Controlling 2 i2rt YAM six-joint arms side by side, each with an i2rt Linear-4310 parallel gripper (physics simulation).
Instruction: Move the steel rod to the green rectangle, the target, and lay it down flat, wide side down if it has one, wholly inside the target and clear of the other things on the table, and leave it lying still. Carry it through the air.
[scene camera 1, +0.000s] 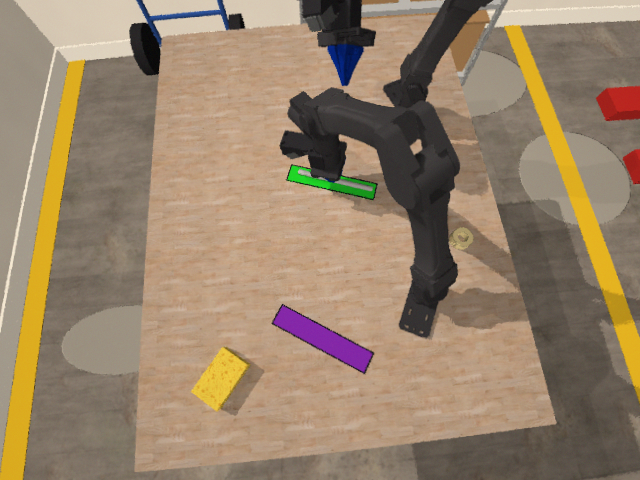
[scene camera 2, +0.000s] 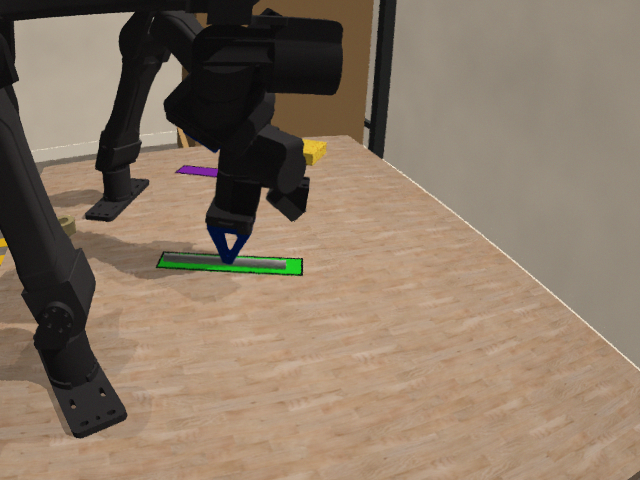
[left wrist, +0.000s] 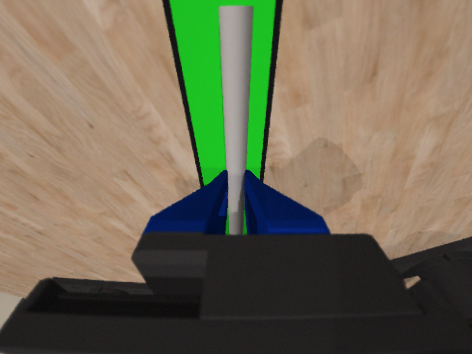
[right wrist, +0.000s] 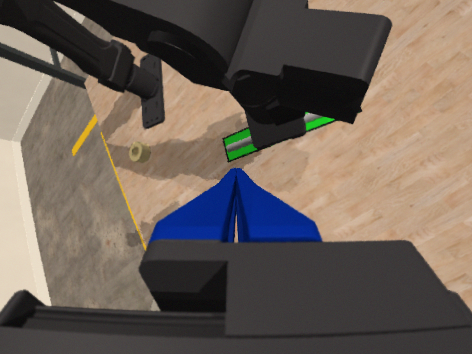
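Observation:
The steel rod is a thin grey bar lying level along the green rectangle, within its black outline as far as it shows. It looks on or very close to the surface. My left gripper is shut on the rod near its middle, with a blue finger on each side; its hand hides part of the rod in scene camera 1. My right gripper is shut and empty, up in the air above the target in the scene camera 1 picture.
A purple rectangle and a yellow sponge lie well apart from the target. A pale yellow ring-shaped piece lies beyond the left arm, near the table's right edge in scene camera 1.

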